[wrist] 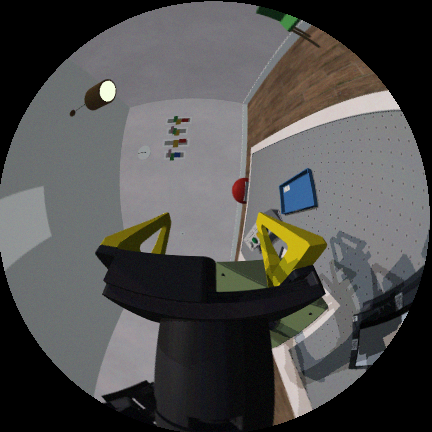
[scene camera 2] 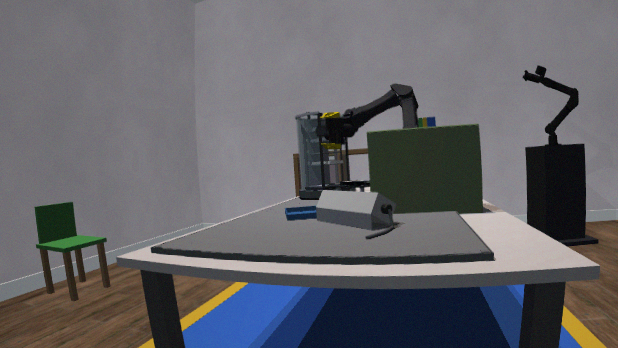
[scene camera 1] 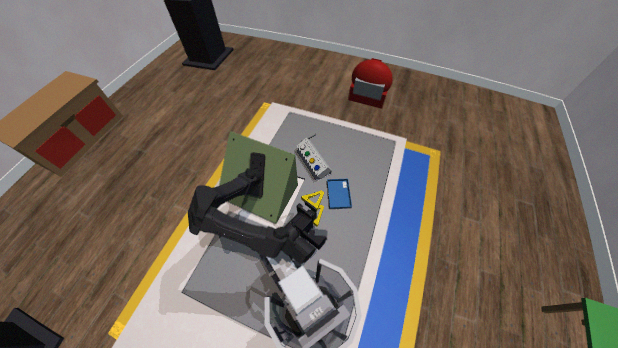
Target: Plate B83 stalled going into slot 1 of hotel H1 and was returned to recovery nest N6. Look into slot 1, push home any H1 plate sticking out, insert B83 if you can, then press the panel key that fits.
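Frame: origin at the arm's base, x back, y right, z up, level; millimetres.
Seen in the pictures: gripper, fingertip midpoint: (wrist: 213, 216) (scene camera 2: 322, 130) (scene camera 1: 322, 198); arm's base at its link origin: (scene camera 2: 418, 163) (scene camera 1: 257, 175).
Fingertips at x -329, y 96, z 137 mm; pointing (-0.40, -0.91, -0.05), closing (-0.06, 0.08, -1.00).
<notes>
Offsets run from my fingertips to a thing's top centre. "spot": to the spot under its first point.
My gripper (scene camera 1: 321, 201) (scene camera 2: 331, 131) (wrist: 213, 216) is open, with its yellow fingers wide apart and nothing between them. It is raised above the table, short of hotel H1 in the first scene view. Hotel H1 @(spot: dx -83, dy +360, dz +94 mm) (scene camera 1: 317, 312) is a tower with a pale top marked H1; it also shows in the second scene view (scene camera 2: 309, 155), partly behind the arm. Slot 1 and any plate edge sticking out cannot be made out. A pale flat piece beside H1 is partly under the arm; I cannot tell if it is B83 or nest N6. The key panel @(dx +131, dy -331, dz -193 mm) (scene camera 1: 313, 157) (scene camera 2: 347, 207) (wrist: 255, 240) has white, green, yellow and blue keys.
A blue tray @(dx -44, dy -185, dz -259 mm) (scene camera 1: 339, 193) (scene camera 2: 301, 213) (wrist: 299, 192) lies near the panel. A tall green block (scene camera 1: 240, 165) (scene camera 2: 425, 170) stands beside the arm's base. A red object (scene camera 1: 372, 80) (wrist: 240, 191) stands on the floor beyond the table. A green chair (scene camera 2: 72, 243) stands apart.
</notes>
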